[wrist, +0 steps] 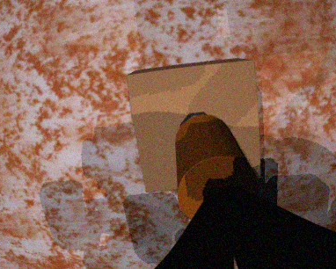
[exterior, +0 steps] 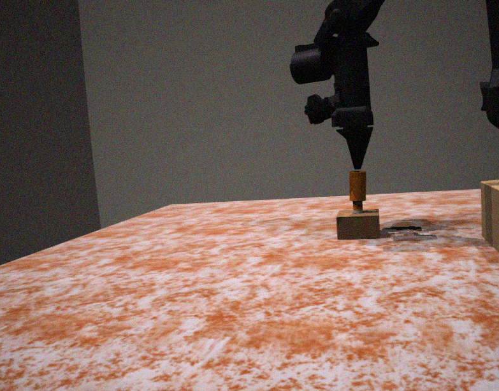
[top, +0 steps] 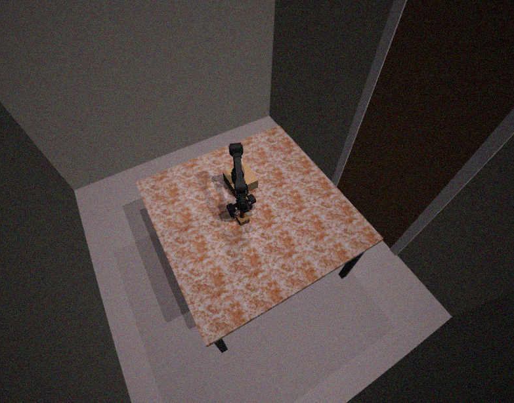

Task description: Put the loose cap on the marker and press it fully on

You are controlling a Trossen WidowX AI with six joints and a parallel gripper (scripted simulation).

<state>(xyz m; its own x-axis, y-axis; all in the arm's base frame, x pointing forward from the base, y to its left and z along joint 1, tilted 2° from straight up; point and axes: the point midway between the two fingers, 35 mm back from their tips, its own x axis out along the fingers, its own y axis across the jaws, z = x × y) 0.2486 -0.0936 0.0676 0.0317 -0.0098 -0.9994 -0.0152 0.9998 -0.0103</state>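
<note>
Right now my gripper tip is 90 mm above the tan holder block. Also, from my gripper tip: orange cap 30 mm below.
</note>
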